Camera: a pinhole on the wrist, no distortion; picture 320 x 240 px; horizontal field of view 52.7 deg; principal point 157.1 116.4 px. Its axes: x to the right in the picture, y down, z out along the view. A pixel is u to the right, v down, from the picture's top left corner.
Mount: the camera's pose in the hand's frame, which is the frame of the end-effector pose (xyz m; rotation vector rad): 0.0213 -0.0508 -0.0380 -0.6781 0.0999 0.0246
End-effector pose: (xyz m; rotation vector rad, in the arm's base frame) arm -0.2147 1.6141 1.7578 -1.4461 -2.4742 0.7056
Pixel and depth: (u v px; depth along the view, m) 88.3 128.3 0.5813
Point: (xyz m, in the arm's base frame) -0.0928 1.5787 1.2422
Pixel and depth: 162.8 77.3 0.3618
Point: -0.2412 1.6426 1.4503
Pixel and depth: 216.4 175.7 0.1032
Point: -0.2280 1.6583 1.7159
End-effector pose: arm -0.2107 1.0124 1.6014 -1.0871 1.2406 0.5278
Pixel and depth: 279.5 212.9 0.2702
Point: -0.2637 1.1561 1.3980
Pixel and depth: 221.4 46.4 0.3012
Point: -0.1379 1.2266 1.4554
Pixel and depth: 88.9 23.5 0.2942
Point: -0.1496 1.2619 1.5735
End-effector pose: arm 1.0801 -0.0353 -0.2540 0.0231 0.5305 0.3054
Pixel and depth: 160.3 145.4 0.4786
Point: 1.2060 0.2708 0.0062
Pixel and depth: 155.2 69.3 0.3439
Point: 1.2168 0.1146 -0.0423
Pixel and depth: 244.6 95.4 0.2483
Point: 1.2234 0.0934 -0.1632
